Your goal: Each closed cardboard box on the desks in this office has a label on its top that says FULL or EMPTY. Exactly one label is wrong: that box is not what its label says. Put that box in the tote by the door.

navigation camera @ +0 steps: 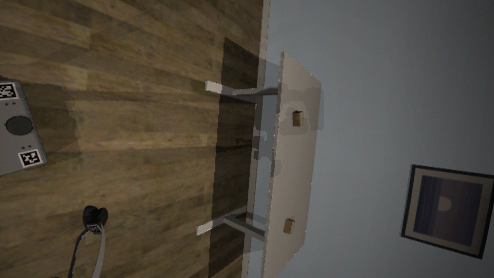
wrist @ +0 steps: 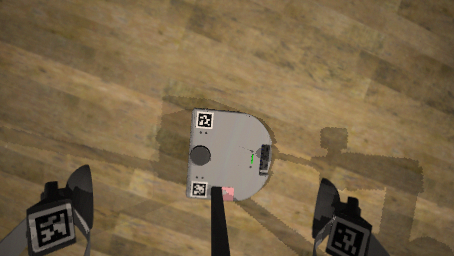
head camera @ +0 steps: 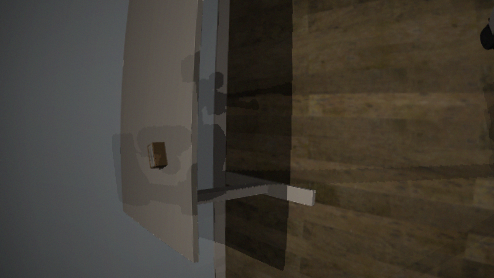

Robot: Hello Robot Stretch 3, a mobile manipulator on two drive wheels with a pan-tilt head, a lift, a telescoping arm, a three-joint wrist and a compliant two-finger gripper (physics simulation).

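Frame: origin at the robot's base, x ahead, y left, z up, level; centimetres.
Where they show: gripper, fingertip midpoint: (navigation camera: 27, 242) (wrist: 207, 193); robot's base, origin of the base link: (navigation camera: 19, 124) (wrist: 202, 147).
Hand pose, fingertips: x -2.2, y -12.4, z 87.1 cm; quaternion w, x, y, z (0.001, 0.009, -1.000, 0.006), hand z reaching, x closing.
Note:
Things, the pixels of their centre, and the offset from my fingertips. "spot": a spot on its surface instead. Level surfaces: height alone.
- small brown cardboard box, body centre: (head camera: 157, 155) (navigation camera: 297, 118) dy -6.3, dx +123.4, dz -12.6 cm
- pale desk, its level: dz -15.1 cm
- second brown box, body centre: (navigation camera: 289, 226) dy -81.4, dx +106.7, dz -12.6 cm
- pale desk foot, surface spot: (head camera: 301, 195) (navigation camera: 213, 87) spot: dy +19.0, dx +118.3, dz -84.6 cm
A small brown cardboard box (head camera: 158, 155) (navigation camera: 297, 118) sits in shadow on a pale desk (head camera: 155, 60) (navigation camera: 295, 165), towards one end. A pale patch shows along its edge in the head view; any label wording is too small to read. A second brown box (navigation camera: 289, 226) sits near the desk's other end in the navigation view. My gripper (navigation camera: 95, 216) (wrist: 207, 193) is open, with its two dark fingertips wide apart and no object between them. It is over the floor, away from the desk and both boxes. The tote does not show in these views.
The desk stands against a blue-grey wall (head camera: 60, 125) (navigation camera: 370, 100); one pale desk foot (head camera: 301, 195) (navigation camera: 214, 87) and another foot (navigation camera: 204, 229) reach out over the wooden floor. My grey base (wrist: 230, 150) (navigation camera: 12, 142) is below the gripper in the wrist view. A framed picture (navigation camera: 447, 210) hangs on the wall.

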